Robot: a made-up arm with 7 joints. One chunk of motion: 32 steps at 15 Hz.
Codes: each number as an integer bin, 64 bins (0 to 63) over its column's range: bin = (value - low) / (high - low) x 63, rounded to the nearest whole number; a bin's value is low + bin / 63 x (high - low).
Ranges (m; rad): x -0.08..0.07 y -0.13..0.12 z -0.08..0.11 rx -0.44..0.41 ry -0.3..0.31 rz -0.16..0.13
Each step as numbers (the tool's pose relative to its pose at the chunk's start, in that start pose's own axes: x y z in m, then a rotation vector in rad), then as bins.
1 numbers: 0.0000 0.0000 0.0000 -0.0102 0.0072 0.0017
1 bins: 34 33 27 32 32 35
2 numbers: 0.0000 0.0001 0.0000 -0.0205 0.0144 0.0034
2 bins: 34 33 27 31 32 35
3 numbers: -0.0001 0.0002 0.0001 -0.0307 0.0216 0.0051
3 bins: 34 33 27 30 33 36
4 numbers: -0.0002 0.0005 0.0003 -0.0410 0.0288 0.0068
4 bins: 34 33 27 30 34 36
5 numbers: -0.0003 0.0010 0.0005 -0.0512 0.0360 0.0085
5 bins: 33 33 27 29 35 37
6 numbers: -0.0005 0.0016 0.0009 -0.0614 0.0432 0.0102
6 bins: 33 33 27 28 35 37
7 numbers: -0.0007 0.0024 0.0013 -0.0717 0.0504 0.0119
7 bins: 33 33 27 27 36 37
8 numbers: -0.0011 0.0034 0.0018 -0.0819 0.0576 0.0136
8 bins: 33 34 27 27 37 38
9 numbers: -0.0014 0.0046 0.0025 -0.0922 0.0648 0.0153
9 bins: 33 34 27 26 38 38
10 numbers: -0.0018 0.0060 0.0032 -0.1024 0.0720 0.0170
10 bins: 33 34 28 25 38 38
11 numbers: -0.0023 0.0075 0.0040 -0.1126 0.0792 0.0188
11 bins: 33 35 28 24 39 39
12 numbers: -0.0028 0.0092 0.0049 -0.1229 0.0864 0.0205
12 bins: 32 35 28 24 40 39
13 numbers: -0.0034 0.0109 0.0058 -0.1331 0.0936 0.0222
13 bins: 32 36 28 23 41 40
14 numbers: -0.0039 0.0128 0.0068 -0.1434 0.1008 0.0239
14 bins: 32 36 29 22 41 40
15 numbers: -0.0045 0.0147 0.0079 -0.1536 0.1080 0.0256
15 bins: 32 36 29 21 42 40
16 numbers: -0.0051 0.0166 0.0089 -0.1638 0.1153 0.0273
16 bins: 31 37 29 20 43 41
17 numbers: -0.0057 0.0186 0.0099 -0.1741 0.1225 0.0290
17 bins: 31 37 30 20 44 41
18 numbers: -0.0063 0.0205 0.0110 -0.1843 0.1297 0.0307
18 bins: 31 38 30 19 44 41
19 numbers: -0.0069 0.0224 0.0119 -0.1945 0.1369 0.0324
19 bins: 31 38 30 18 45 42
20 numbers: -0.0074 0.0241 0.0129 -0.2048 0.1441 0.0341
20 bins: 30 39 31 17 46 42
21 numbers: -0.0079 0.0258 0.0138 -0.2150 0.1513 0.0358
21 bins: 30 39 31 17 47 43
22 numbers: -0.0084 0.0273 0.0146 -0.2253 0.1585 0.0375
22 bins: 30 40 31 16 47 43
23 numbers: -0.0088 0.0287 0.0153 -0.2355 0.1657 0.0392
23 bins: 30 40 32 15 48 43
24 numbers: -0.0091 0.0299 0.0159 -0.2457 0.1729 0.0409
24 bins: 30 40 32 14 49 44
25 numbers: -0.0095 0.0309 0.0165 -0.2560 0.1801 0.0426
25 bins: 30 41 32 14 50 44
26 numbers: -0.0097 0.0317 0.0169 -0.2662 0.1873 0.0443
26 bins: 30 41 32 13 50 44
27 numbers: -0.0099 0.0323 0.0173 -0.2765 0.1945 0.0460
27 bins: 29 41 32 12 51 45
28 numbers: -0.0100 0.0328 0.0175 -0.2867 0.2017 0.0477
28 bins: 29 41 32 11 52 45
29 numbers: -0.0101 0.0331 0.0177 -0.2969 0.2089 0.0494
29 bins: 29 41 32 11 53 45
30 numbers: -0.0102 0.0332 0.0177 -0.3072 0.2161 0.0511
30 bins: 29 41 32 10 53 46
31 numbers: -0.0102 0.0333 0.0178 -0.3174 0.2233 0.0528
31 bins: 29 41 32 9 54 46
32 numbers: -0.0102 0.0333 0.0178 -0.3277 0.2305 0.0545
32 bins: 29 41 32 8 55 47
